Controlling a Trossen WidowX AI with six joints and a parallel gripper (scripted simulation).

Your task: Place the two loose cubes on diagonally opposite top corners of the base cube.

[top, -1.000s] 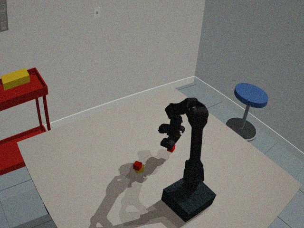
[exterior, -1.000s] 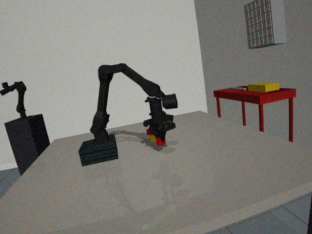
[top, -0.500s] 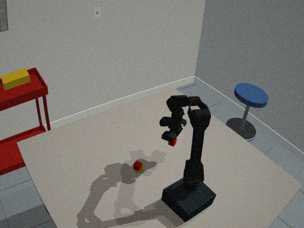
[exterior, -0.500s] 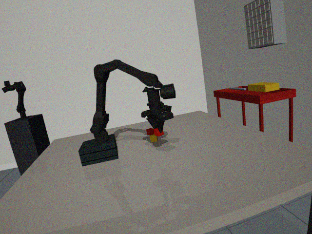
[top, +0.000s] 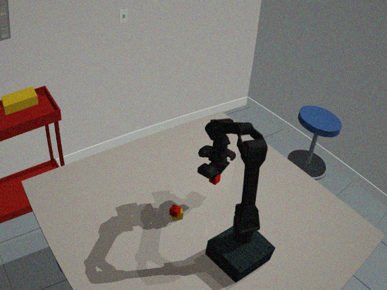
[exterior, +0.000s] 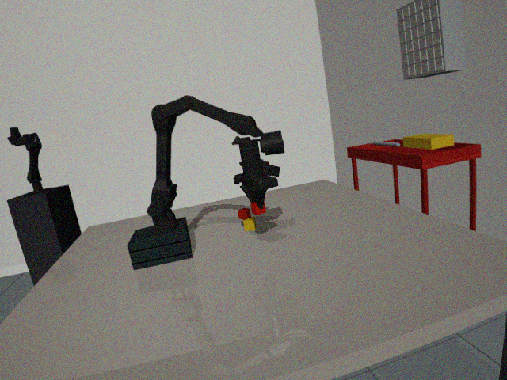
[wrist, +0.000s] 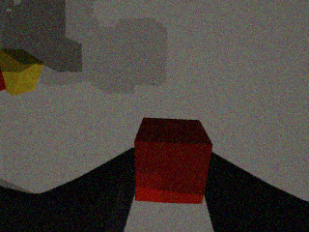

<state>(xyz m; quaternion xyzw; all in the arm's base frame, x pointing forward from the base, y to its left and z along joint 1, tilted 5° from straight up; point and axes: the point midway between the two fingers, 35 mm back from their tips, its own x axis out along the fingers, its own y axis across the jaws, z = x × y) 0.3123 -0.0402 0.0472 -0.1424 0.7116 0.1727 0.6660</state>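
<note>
The yellow cube is 40 mm behind my gripper tip, 180 mm to the left of it and 100 mm below it. Also, from my gripper tip: red cube right at my gripper tip.
</note>
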